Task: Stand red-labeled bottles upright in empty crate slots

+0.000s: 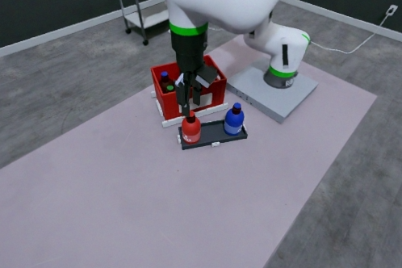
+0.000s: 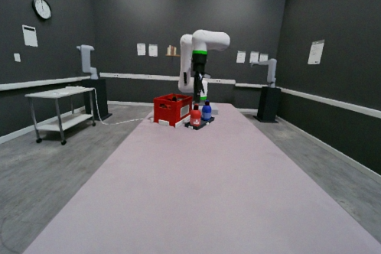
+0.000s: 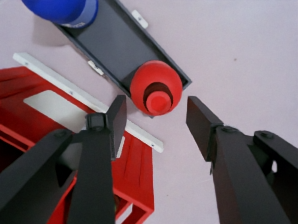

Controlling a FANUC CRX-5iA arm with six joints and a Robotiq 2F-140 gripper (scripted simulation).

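Right now the red bottle is 13 cm below my hand. Round my hand: blue bottle (15 cm behind, 13 cm below, 10 cm to the left); red crate (16 cm to the right, 14 cm behind, 13 cm below); dark tray (20 cm below, 7 cm behind, 5 cm to the left).
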